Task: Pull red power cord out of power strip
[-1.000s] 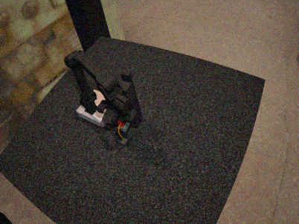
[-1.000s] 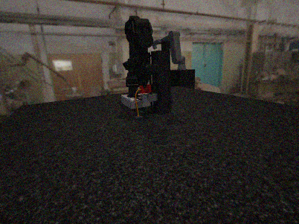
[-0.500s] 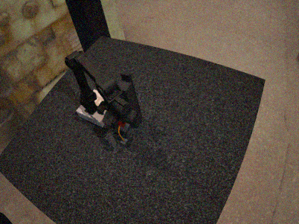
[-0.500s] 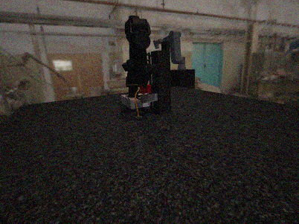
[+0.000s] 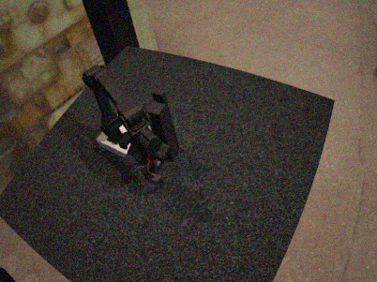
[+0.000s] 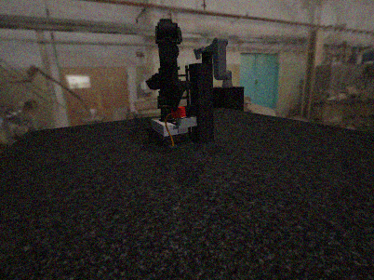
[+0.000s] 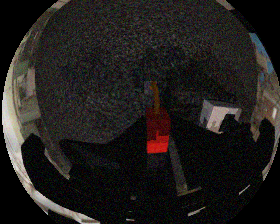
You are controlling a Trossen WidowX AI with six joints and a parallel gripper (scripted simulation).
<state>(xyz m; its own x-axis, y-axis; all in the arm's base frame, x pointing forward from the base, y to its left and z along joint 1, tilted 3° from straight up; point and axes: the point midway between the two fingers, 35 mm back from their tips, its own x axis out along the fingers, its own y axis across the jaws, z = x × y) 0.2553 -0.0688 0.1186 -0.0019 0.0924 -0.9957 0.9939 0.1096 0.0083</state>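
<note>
Now: gripper tip 10 mm past the red plug and 30 mm to the right of it.
</note>
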